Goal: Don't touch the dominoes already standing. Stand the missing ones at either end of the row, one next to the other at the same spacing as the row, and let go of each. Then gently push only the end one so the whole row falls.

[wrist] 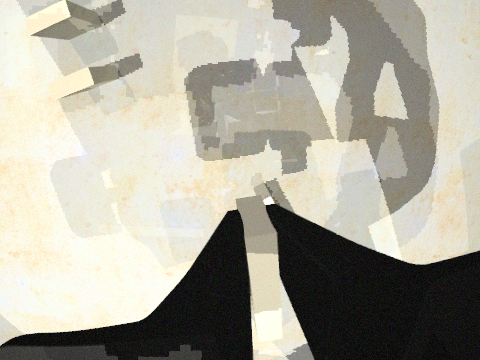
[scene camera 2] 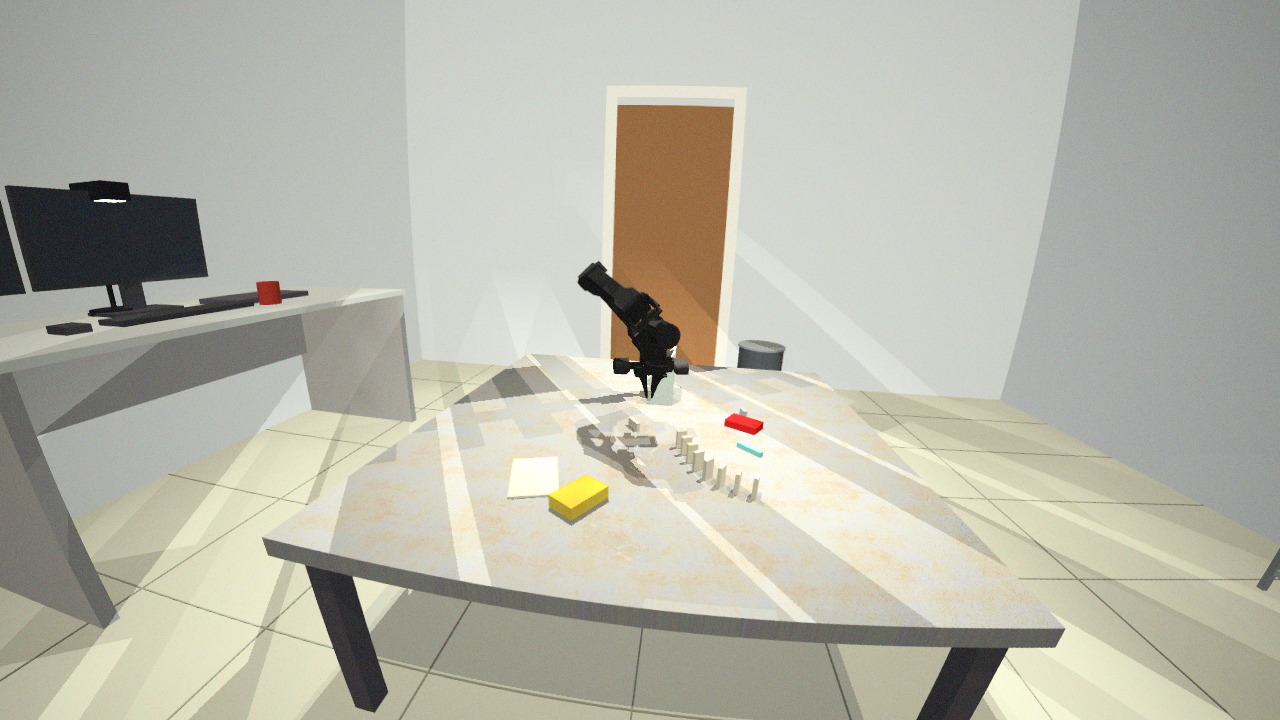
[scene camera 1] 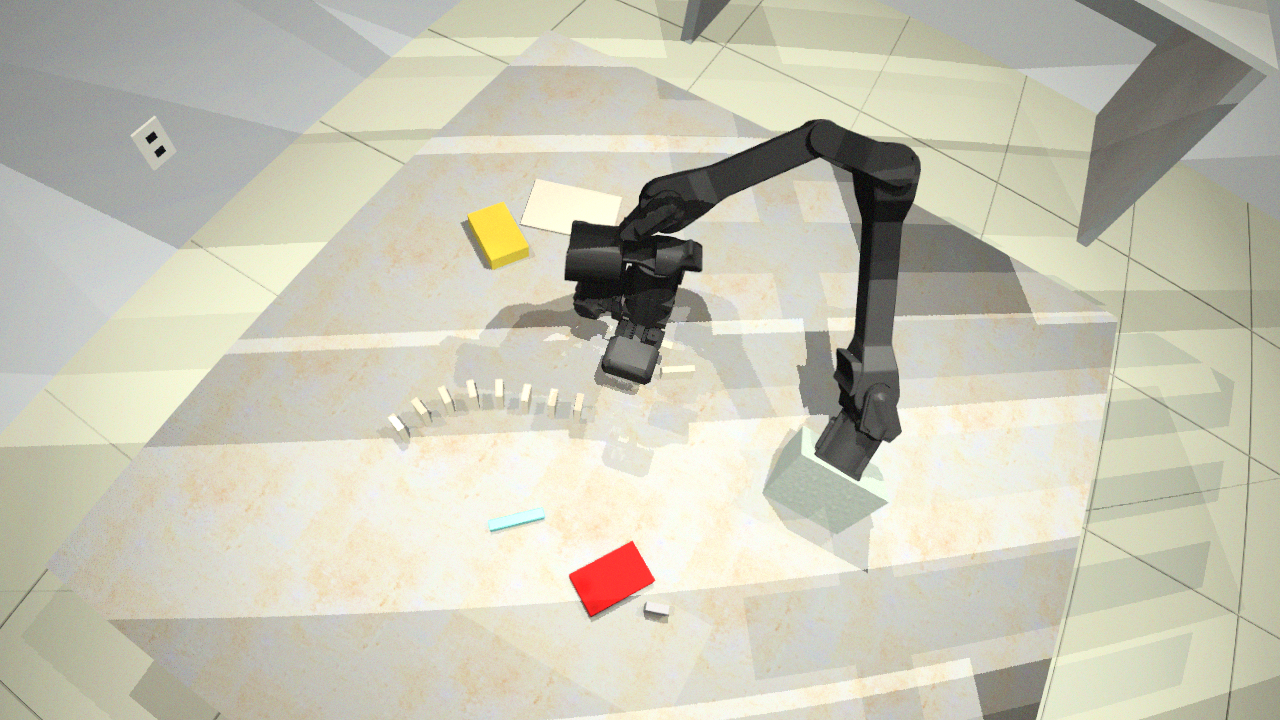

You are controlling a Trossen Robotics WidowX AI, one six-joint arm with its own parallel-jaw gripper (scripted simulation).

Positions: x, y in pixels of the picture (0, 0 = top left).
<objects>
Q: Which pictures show the white sheet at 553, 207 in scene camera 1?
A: Scene camera 2 and scene camera 1 only.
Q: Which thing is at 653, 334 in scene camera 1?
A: The gripper.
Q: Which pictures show the yellow block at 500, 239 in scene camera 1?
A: Scene camera 2 and scene camera 1 only.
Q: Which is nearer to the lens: the yellow block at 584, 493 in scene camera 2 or the white sheet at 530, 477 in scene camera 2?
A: The yellow block.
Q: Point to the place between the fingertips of the gripper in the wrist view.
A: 252, 218
</objects>
